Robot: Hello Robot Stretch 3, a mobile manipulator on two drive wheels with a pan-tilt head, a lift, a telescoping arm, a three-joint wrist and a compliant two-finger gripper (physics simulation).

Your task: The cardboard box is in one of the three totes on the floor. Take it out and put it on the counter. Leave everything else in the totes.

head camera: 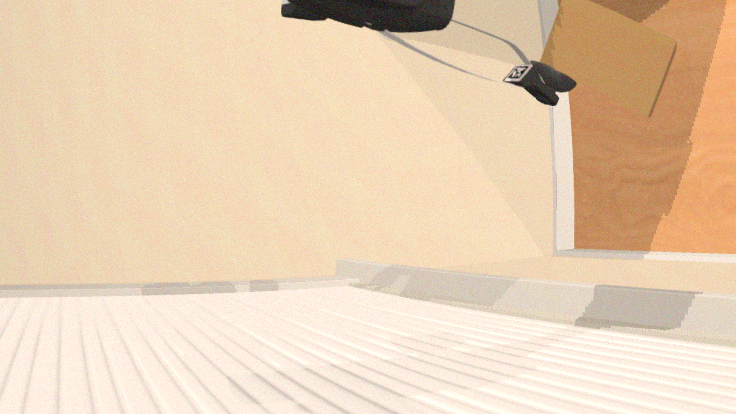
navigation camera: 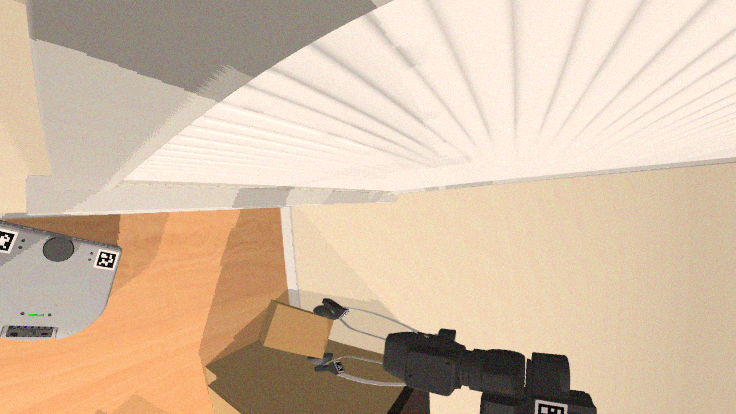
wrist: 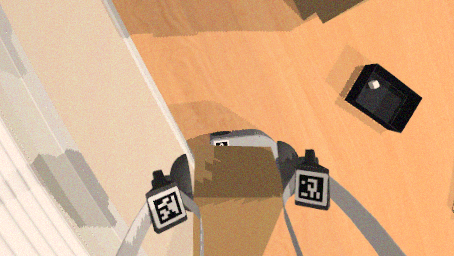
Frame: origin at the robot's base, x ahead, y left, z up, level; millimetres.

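Seen in the pictures: gripper, fingertip midpoint: (head camera: 573,38) (navigation camera: 313,332); robot's base, link origin: (navigation camera: 59,248).
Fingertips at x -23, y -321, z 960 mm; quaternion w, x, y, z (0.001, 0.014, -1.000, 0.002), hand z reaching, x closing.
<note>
Offsets run from my fingertips to a thing's top centre. "*": to the spot under its first point.
The cardboard box {dx +7, dy +37, dz +40 mm} (head camera: 609,56) (navigation camera: 295,329) (wrist: 232,220) is a plain brown box held between the two fingertips of my gripper (navigation camera: 325,334) (wrist: 234,166), which is shut on it, in the air. In the head view one dark finger shows against the box; the other is out of frame. The counter's brown end panel {* dx -319, dy -564, dz -358 mm} (navigation camera: 334,381) shows low in the navigation view, behind and below the box, with a strip of its dark top at the bottom edge. A black tote (wrist: 411,114) with a small white cube inside stands on the floor in the wrist view.
My base (navigation camera: 61,285) (wrist: 250,140) stands on the wooden floor at the left of the navigation view. Pale walls with a white skirting board (head camera: 563,180) (navigation camera: 289,257) run beside the arm. A white ribbed surface (head camera: 205,355) (navigation camera: 514,77) fills part of the head and navigation views.
</note>
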